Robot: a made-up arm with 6 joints. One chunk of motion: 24 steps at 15 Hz.
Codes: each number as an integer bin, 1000 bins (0 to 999) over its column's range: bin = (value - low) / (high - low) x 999, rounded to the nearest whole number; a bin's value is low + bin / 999 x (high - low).
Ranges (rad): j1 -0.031..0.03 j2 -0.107..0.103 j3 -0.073..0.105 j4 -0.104..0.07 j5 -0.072..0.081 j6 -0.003..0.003
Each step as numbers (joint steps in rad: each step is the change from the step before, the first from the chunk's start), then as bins.
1 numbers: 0.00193 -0.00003 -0.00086 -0.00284 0.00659 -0.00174
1 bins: 539 509 405 581 513 210
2 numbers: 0.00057 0.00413 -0.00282 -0.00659 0.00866 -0.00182
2 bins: 517 529 394 559 527 196
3 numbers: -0.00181 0.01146 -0.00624 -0.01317 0.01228 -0.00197
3 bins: 478 564 375 521 550 171
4 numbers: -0.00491 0.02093 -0.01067 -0.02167 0.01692 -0.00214
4 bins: 427 609 350 473 581 143
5 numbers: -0.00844 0.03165 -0.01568 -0.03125 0.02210 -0.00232
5 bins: 369 660 322 418 614 113
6 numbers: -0.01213 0.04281 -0.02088 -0.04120 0.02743 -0.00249
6 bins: 309 713 293 361 649 85
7 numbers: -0.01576 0.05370 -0.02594 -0.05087 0.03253 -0.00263
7 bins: 250 764 264 305 683 62
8 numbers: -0.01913 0.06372 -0.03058 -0.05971 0.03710 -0.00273
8 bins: 194 812 238 254 712 45
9 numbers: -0.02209 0.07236 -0.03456 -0.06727 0.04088 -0.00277
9 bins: 146 853 216 211 737 38
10 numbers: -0.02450 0.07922 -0.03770 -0.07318 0.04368 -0.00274
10 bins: 106 886 198 177 755 43
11 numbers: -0.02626 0.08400 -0.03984 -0.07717 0.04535 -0.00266
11 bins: 78 909 186 154 766 57
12 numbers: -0.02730 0.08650 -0.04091 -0.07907 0.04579 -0.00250
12 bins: 61 921 180 143 769 83
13 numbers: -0.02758 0.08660 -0.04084 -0.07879 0.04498 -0.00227
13 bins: 56 921 180 145 764 122
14 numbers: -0.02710 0.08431 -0.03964 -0.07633 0.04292 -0.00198
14 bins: 64 910 187 159 750 170
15 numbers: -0.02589 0.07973 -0.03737 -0.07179 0.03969 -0.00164
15 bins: 84 888 200 185 729 226
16 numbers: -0.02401 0.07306 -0.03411 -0.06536 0.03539 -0.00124
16 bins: 114 857 218 222 701 293
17 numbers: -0.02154 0.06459 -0.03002 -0.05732 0.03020 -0.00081
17 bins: 155 816 241 268 667 365
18 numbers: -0.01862 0.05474 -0.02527 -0.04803 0.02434 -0.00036
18 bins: 203 769 268 321 629 440
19 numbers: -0.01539 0.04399 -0.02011 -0.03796 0.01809 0.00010
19 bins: 256 718 297 379 588 516
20 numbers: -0.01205 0.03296 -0.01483 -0.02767 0.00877 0.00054
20 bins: 310 666 326 438 527 589
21 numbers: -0.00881 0.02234 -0.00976 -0.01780 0.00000 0.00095
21 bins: 363 615 355 495 470 658
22 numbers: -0.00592 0.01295 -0.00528 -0.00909 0.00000 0.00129
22 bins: 411 571 380 545 470 714
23 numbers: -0.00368 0.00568 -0.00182 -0.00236 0.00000 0.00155
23 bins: 447 536 399 584 470 758
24 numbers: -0.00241 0.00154 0.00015 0.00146 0.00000 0.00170
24 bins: 468 516 411 605 470 783
